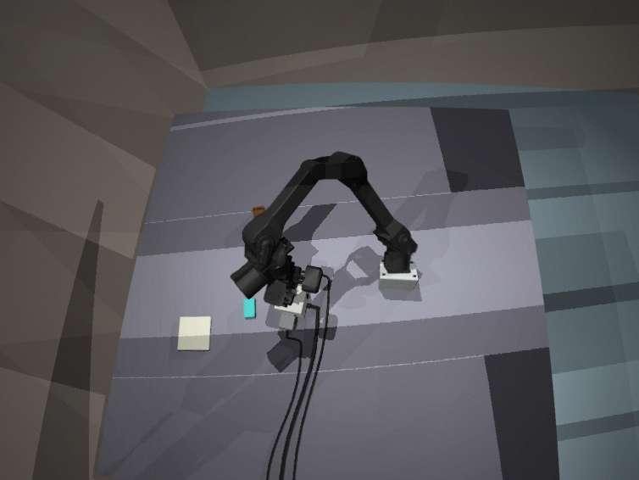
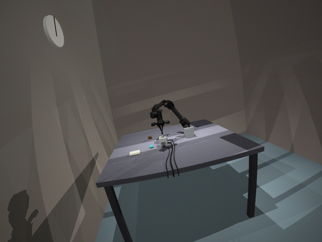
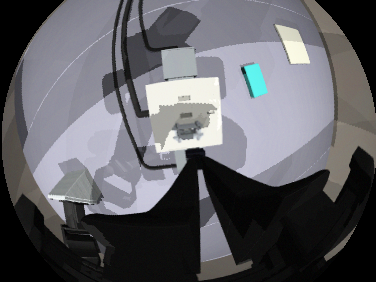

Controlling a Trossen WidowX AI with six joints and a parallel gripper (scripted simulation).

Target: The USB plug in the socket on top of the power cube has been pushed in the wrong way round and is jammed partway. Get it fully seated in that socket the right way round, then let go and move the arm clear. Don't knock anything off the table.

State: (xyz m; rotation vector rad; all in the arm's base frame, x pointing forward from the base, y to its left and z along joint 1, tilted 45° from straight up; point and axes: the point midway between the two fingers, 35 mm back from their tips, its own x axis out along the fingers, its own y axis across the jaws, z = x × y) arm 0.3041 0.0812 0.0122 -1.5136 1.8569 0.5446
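Now: the dark USB plug 20 mm below my gripper tip. Round my gripper tip: brown block (270 mm to the right, 120 mm below, 120 mm ahead); then teal block (140 mm ahead, 130 mm below, 30 mm to the left); then grey socket (60 mm below, 10 mm to the left).
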